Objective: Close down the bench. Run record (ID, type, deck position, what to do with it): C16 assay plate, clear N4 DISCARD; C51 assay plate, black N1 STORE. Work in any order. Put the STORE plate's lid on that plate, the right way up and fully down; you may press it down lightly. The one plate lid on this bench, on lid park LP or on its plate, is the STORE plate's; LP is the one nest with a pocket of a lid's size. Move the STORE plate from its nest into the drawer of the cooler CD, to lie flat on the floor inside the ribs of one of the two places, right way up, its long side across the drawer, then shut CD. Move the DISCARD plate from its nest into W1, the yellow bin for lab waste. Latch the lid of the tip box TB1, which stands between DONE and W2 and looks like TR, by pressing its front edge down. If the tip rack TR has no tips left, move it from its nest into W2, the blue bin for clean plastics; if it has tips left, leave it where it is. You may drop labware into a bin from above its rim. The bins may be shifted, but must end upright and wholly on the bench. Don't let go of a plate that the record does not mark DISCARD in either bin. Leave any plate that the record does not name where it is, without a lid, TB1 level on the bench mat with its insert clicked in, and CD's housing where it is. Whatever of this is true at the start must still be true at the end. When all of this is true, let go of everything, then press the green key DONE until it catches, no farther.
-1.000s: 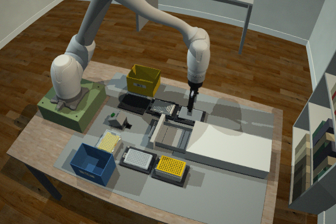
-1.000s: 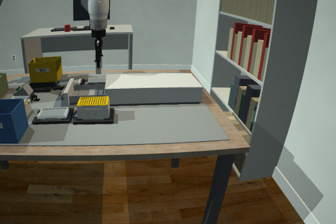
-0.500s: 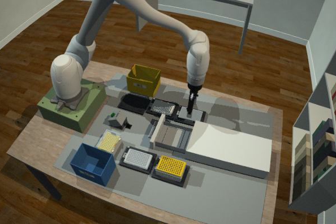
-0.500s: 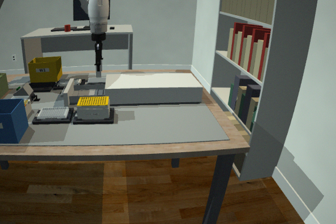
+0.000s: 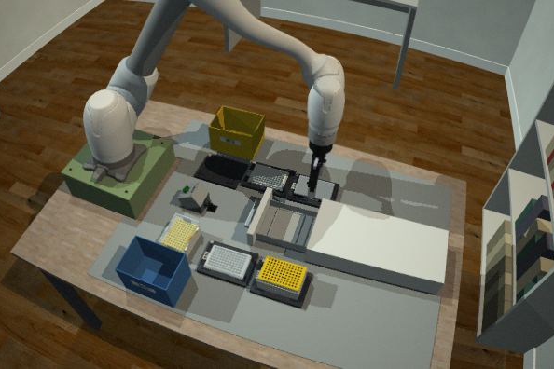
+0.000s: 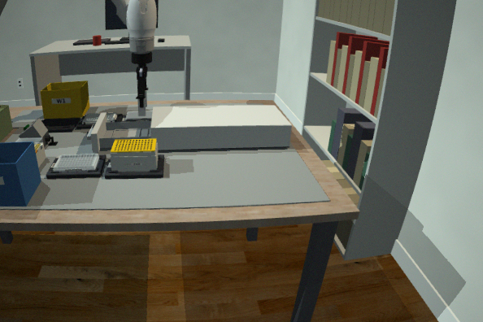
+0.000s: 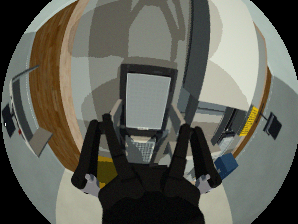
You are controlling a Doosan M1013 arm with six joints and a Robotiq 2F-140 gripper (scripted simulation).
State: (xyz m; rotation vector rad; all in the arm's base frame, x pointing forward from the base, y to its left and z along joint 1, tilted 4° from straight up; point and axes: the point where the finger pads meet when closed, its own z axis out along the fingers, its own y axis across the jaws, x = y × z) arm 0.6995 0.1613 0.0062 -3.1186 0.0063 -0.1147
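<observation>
Right now my hand is 4 cm above the grey plate lid. Also, from my hand: cooler CD: 12 cm ahead, 18 cm to the right, 3 cm below; black plate: 4 cm below; cooler drawer: 1 cm behind, 18 cm to the right, 4 cm below.
</observation>
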